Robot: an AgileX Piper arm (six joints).
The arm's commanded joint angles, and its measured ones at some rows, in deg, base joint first. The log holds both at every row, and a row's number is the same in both.
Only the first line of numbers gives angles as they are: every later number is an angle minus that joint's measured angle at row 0.
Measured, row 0:
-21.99 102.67 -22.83 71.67 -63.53 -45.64
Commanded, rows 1 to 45:
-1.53 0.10 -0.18 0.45 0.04 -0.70
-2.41 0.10 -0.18 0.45 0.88 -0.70
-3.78 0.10 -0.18 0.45 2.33 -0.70
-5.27 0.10 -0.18 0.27 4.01 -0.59
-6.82 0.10 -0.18 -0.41 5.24 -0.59
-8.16 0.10 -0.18 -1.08 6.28 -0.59
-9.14 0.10 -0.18 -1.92 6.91 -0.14
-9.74 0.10 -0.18 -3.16 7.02 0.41
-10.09 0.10 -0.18 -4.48 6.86 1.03
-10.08 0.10 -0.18 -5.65 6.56 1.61
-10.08 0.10 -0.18 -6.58 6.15 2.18
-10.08 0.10 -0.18 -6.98 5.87 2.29
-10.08 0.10 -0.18 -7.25 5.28 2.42
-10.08 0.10 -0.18 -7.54 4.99 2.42
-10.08 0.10 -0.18 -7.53 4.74 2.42
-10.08 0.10 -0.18 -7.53 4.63 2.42
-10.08 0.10 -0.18 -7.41 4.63 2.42
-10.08 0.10 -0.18 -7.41 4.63 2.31
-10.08 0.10 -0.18 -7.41 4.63 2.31
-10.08 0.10 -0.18 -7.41 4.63 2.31
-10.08 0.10 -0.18 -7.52 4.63 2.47
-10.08 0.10 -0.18 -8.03 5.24 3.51
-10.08 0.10 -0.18 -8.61 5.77 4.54
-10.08 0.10 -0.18 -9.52 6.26 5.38
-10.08 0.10 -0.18 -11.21 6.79 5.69
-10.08 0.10 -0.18 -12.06 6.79 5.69
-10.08 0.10 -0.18 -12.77 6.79 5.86
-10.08 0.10 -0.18 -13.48 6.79 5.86
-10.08 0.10 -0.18 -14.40 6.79 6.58
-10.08 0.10 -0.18 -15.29 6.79 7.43
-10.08 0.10 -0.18 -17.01 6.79 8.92
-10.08 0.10 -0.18 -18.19 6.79 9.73
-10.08 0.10 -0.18 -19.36 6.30 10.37
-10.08 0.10 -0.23 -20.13 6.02 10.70
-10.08 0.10 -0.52 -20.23 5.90 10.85
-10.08 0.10 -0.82 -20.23 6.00 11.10
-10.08 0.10 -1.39 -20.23 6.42 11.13
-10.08 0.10 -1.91 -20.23 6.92 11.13
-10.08 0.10 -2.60 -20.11 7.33 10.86
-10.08 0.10 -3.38 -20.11 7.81 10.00
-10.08 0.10 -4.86 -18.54 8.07 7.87
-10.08 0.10 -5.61 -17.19 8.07 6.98
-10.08 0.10 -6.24 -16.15 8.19 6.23
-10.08 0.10 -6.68 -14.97 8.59 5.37
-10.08 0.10 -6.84 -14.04 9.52 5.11
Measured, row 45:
-9.61 0.00 -5.38 -17.51 7.97 7.82
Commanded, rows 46 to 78:
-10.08 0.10 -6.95 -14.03 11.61 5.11
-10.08 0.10 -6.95 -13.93 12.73 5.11
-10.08 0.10 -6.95 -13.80 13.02 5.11
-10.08 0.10 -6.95 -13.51 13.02 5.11
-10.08 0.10 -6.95 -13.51 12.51 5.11
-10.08 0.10 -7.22 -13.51 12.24 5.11
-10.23 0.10 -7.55 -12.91 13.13 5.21
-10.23 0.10 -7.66 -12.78 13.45 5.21
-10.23 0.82 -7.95 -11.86 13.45 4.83
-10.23 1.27 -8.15 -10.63 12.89 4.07
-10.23 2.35 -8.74 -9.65 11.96 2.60
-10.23 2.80 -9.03 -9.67 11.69 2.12
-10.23 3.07 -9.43 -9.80 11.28 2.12
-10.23 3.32 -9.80 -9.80 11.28 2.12
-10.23 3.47 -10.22 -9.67 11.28 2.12
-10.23 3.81 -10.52 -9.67 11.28 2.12
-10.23 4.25 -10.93 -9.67 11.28 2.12
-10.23 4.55 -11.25 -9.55 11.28 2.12
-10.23 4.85 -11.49 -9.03 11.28 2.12
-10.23 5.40 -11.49 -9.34 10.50 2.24
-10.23 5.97 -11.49 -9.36 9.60 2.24
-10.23 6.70 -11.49 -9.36 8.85 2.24
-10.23 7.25 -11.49 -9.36 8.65 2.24
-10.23 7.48 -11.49 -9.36 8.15 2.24
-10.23 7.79 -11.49 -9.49 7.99 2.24
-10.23 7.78 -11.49 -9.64 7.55 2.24
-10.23 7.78 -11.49 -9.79 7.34 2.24
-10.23 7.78 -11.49 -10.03 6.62 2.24
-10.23 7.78 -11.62 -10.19 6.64 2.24
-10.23 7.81 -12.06 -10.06 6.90 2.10
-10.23 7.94 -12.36 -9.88 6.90 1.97
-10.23 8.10 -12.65 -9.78 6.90 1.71
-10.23 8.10 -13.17 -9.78 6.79 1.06
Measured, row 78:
-9.88 7.78 -11.84 -9.59 7.79 2.57
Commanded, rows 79 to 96:
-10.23 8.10 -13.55 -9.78 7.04 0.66
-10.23 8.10 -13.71 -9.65 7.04 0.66
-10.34 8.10 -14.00 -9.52 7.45 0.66
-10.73 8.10 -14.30 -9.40 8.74 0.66
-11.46 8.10 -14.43 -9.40 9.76 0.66
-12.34 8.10 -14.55 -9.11 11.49 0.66
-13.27 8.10 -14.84 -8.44 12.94 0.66
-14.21 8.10 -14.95 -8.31 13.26 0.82
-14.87 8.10 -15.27 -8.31 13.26 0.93
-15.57 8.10 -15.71 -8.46 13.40 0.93
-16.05 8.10 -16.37 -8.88 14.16 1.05
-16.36 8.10 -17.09 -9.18 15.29 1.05
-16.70 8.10 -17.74 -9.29 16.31 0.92
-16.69 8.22 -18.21 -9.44 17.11 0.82
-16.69 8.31 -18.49 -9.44 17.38 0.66
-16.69 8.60 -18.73 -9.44 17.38 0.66
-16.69 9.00 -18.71 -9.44 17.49 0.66
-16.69 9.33 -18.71 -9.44 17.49 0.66
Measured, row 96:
-16.28 8.25 -18.09 -8.73 16.59 1.33
